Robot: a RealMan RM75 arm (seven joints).
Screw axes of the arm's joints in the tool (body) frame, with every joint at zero. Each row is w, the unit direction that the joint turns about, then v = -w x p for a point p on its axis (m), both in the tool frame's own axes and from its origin. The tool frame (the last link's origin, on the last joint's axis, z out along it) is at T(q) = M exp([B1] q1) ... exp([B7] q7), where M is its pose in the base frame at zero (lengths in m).
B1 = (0, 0, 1, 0.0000, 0.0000, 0.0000)
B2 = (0, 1, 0, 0.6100, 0.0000, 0.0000)
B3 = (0, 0, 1, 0.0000, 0.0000, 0.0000)
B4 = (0, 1, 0, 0.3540, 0.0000, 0.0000)
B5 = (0, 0, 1, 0.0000, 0.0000, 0.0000)
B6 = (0, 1, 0, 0.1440, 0.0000, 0.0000)
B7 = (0, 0, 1, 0.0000, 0.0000, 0.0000)
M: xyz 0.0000 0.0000 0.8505 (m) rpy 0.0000 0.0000 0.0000 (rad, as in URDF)
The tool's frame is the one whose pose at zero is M.
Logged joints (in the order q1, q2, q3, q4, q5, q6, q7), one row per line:
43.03, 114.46, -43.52, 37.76, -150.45, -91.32, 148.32
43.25, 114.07, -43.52, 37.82, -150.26, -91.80, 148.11
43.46, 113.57, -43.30, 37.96, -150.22, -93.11, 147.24
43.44, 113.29, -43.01, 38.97, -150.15, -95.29, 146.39
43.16, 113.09, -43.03, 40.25, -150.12, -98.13, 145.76
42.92, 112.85, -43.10, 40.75, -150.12, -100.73, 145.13
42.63, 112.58, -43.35, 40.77, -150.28, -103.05, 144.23
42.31, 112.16, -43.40, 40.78, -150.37, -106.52, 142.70
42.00, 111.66, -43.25, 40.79, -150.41, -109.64, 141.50
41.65, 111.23, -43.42, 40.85, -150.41, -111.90, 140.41
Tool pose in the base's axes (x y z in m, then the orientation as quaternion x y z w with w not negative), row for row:
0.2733, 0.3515, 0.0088, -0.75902, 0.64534, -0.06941, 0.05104
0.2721, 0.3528, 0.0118, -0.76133, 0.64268, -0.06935, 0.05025
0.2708, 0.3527, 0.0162, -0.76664, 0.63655, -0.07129, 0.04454
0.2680, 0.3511, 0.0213, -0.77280, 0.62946, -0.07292, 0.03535
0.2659, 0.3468, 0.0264, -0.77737, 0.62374, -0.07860, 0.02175
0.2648, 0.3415, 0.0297, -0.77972, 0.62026, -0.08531, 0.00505
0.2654, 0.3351, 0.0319, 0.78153, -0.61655, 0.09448, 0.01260
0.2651, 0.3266, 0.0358, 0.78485, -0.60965, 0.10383, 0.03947
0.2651, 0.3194, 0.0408, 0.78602, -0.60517, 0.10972, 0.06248
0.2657, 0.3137, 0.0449, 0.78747, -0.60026, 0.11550, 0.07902
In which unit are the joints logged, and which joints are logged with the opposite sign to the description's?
The joints are logged in degrees. Opposite sign: q4.
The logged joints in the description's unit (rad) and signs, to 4 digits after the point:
0.7510, 1.9977, -0.7596, -0.6590, -2.6258, -1.5938, 2.5887
0.7549, 1.9909, -0.7596, -0.6601, -2.6225, -1.6022, 2.5850
0.7585, 1.9822, -0.7557, -0.6625, -2.6218, -1.6251, 2.5698
0.7582, 1.9773, -0.7507, -0.6802, -2.6206, -1.6631, 2.5550
0.7533, 1.9738, -0.7510, -0.7025, -2.6201, -1.7127, 2.5440
0.7491, 1.9696, -0.7522, -0.7112, -2.6201, -1.7581, 2.5330
0.7440, 1.9649, -0.7566, -0.7116, -2.6229, -1.7986, 2.5173
0.7384, 1.9576, -0.7575, -0.7117, -2.6245, -1.8591, 2.4906
0.7330, 1.9488, -0.7549, -0.7119, -2.6251, -1.9136, 2.4696
0.7269, 1.9413, -0.7578, -0.7130, -2.6251, -1.9530, 2.4506

